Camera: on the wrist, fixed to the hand. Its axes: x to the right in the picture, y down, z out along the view.
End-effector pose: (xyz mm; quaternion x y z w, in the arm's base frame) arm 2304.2 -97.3 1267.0 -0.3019 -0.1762 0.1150 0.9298
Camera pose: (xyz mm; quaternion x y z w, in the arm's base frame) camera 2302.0 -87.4 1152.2 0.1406 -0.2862 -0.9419 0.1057
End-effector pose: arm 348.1 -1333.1 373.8 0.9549 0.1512 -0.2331 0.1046
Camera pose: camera 383.4 -1390.1 467.5 0.1520 -0.9644 0.0788 0.2017
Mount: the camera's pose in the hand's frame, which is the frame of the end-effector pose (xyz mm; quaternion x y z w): -28.5 77.2 -80.7 0.0362 -0.0207 0.9991 0.0021
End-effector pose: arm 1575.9 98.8 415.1 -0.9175 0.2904 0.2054 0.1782
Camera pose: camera 1529.9 16.6 481.5 -0.2989 -0.9210 -0.1869 0.1656
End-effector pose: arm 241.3 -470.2 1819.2 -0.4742 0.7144 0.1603 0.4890
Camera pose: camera 134.8 -472.8 1863.3 -0.7338 -0.4710 -0.4729 0.1272
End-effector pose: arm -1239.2 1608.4 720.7 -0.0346 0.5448 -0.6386 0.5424
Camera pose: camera -1228.2 1696.4 647.1 0.5507 0.0014 0.5216 0.6517
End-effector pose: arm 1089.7 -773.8 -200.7 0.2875 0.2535 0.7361 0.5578
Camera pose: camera 986.6 -824.8 -208.1 -0.2893 0.2716 -0.5438 0.7395
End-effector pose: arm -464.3 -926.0 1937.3 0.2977 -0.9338 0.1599 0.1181
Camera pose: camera -477.4 -821.9 1985.0 0.9247 0.2960 -0.1460 0.1896
